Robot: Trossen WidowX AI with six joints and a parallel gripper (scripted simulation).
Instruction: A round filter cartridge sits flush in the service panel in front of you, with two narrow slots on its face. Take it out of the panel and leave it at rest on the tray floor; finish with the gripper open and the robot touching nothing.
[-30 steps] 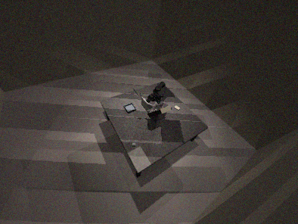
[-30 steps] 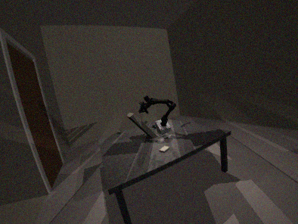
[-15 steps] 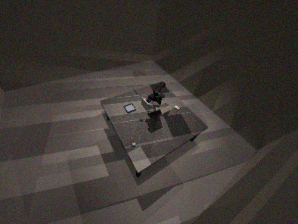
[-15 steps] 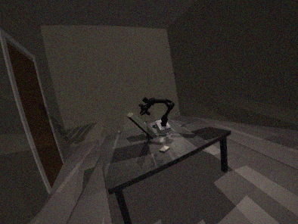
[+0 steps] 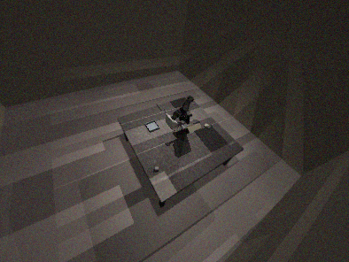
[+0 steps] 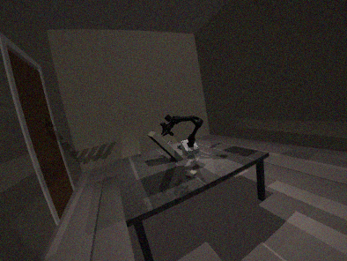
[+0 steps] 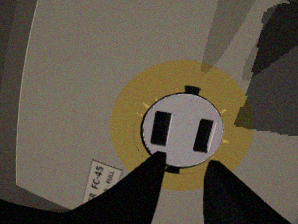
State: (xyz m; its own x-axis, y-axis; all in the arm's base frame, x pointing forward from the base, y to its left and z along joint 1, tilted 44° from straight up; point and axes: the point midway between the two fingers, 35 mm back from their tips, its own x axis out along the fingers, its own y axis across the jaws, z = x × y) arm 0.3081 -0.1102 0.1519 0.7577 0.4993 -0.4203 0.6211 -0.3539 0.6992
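My gripper tip is 4 cm short of the round grey filter cartridge, 3 cm above it and 1 cm to the right of it. Round my gripper tip: pale block: 45 cm to the left, 29 cm below, 7 cm behind; tray: 36 cm behind, 31 cm to the right, 28 cm below.
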